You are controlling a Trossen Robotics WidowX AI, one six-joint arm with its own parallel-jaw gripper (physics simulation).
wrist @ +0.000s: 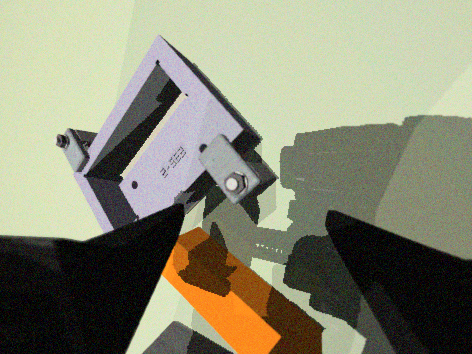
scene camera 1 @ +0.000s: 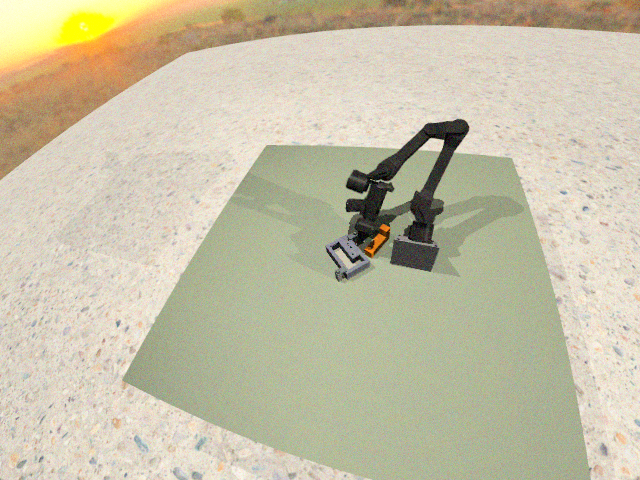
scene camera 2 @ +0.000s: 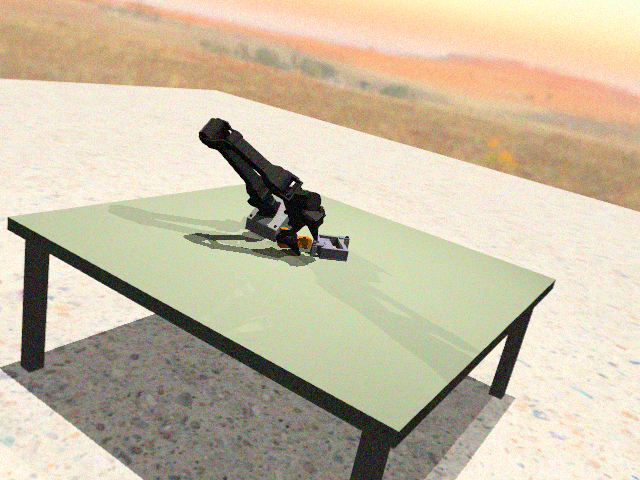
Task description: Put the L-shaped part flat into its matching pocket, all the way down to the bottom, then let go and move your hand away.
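Pixels of known places: gripper, fingertip midpoint: [wrist: 255, 213] [scene camera 1: 360, 237] [scene camera 2: 307, 247]; arm's base, origin of the base link: [scene camera 1: 420, 241] [scene camera 2: 269, 209].
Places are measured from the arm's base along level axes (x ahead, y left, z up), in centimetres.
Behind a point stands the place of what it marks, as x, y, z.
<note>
The orange L-shaped part [scene camera 1: 380, 240] {12.6, -3.5, -5.3} [scene camera 2: 303, 241] {16.1, -2.0, -6.0} [wrist: 225, 307] {13.9, -3.3, -5.3} lies on the table beside the grey-lilac block, outside its pocket. One end of the part is near the block's edge, and its far end is cut off in the wrist view. The block [scene camera 1: 351, 246] {22.4, 0.3, -4.7} [scene camera 2: 333, 252] {27.7, -2.6, -5.7} [wrist: 167, 150] {23.9, 0.2, -4.7} has an open, deep pocket with dark walls; a strip of its floor is lit. My gripper [scene camera 1: 362, 241] {19.6, -5.1, -6.3} [scene camera 2: 306, 246] {19.6, -5.1, -6.3} [wrist: 255, 213] {19.6, -5.1, -6.3} is open, its fingers low around the part's near-block end. The left finger in the wrist view covers a corner of the part. Contact is unclear.
Two grey metal tabs with bolts [wrist: 231, 169] {22.4, -4.6, -4.2} [wrist: 73, 149] {24.8, 10.0, -4.2} stick out from opposite sides of the block. The arm's base [scene camera 1: 414, 253] {2.0, 5.1, 0.1} [scene camera 2: 264, 225] {2.1, -4.7, -4.4} stands close to the part on the green table top [scene camera 1: 372, 356] {12.7, 35.2, -8.3} [scene camera 2: 248, 304] {29.1, -50.9, -8.3}. The arm's shadow falls around the part.
</note>
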